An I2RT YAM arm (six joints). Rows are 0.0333 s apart.
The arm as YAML. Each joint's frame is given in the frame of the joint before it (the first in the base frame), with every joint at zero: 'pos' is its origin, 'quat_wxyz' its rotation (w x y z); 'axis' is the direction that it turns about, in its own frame. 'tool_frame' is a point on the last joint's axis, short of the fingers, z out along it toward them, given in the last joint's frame.
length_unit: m
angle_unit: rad
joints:
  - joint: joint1
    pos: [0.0, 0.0, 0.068]
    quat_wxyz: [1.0, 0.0, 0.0, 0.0]
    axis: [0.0, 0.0, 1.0]
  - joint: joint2
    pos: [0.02, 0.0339, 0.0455]
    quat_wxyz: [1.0, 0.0, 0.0, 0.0]
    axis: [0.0, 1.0, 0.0]
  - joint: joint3
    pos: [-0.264, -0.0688, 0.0]
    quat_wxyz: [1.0, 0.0, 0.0, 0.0]
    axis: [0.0, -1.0, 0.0]
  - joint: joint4
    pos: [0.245, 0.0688, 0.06]
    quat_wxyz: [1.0, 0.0, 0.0, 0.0]
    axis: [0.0, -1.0, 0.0]
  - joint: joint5
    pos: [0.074, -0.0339, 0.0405]
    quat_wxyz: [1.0, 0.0, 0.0, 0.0]
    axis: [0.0, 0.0, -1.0]
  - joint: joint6
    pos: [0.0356, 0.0, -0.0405]
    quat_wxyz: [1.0, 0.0, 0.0, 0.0]
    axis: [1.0, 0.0, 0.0]
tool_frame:
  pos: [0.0, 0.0, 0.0]
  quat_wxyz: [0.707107, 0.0, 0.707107, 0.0]
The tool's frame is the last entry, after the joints.
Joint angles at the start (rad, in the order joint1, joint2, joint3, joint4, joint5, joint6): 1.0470, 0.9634, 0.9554, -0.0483, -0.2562, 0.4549
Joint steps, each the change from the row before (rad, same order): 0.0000, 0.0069, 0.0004, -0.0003, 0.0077, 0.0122; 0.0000, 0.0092, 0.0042, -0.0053, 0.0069, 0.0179; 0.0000, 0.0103, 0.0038, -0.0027, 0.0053, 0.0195; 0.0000, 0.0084, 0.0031, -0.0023, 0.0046, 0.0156; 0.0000, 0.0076, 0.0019, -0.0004, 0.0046, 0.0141; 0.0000, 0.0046, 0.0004, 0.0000, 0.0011, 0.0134; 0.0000, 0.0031, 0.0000, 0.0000, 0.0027, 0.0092; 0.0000, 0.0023, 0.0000, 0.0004, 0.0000, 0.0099; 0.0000, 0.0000, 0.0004, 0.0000, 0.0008, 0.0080; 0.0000, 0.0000, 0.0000, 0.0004, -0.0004, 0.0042; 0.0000, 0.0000, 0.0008, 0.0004, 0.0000, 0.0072; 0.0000, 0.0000, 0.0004, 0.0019, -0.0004, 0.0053; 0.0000, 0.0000, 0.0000, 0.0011, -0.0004, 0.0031; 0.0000, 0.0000, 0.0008, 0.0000, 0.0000, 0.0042; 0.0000, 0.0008, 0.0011, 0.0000, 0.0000, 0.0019; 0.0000, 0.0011, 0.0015, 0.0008, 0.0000, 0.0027
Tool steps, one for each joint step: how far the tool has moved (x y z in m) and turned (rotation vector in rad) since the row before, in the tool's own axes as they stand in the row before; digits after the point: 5 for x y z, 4 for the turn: 0.00074, -0.00120, 0.00183, 0.0098, 0.0025, 0.0139; 0.00039, -0.00110, 0.00220, 0.0107, 0.0057, 0.0204; 0.00042, -0.00114, 0.00254, 0.0089, 0.0054, 0.0217; 0.00033, -0.00094, 0.00208, 0.0076, 0.0042, 0.0174; 0.00039, -0.00094, 0.00195, 0.0070, 0.0028, 0.0155; 0.00046, -0.00065, 0.00124, 0.0031, 0.0029, 0.0143; 0.00035, -0.00055, 0.00085, 0.0039, 0.0012, 0.0099; 0.00025, -0.00033, 0.00063, 0.0010, 0.0016, 0.0103; -0.00013, 0.00006, -0.00003, 0.0005, -0.0008, 0.0079; -0.00003, 0.00004, 0.00000, -0.0005, -0.0001, 0.0041; -0.00026, 0.00019, -0.00006, -0.0006, -0.0010, 0.0069; -0.00028, 0.00021, -0.00003, -0.0016, -0.0016, 0.0048; -0.00009, 0.00008, 0.00000, -0.0009, -0.0007, 0.0029; -0.00022, 0.00017, -0.00006, -0.0004, -0.0006, 0.0040; -0.00021, 0.00010, 0.00014, -0.0002, -0.0002, 0.0018; -0.00036, 0.00019, 0.00020, -0.0007, -0.0010, 0.0024
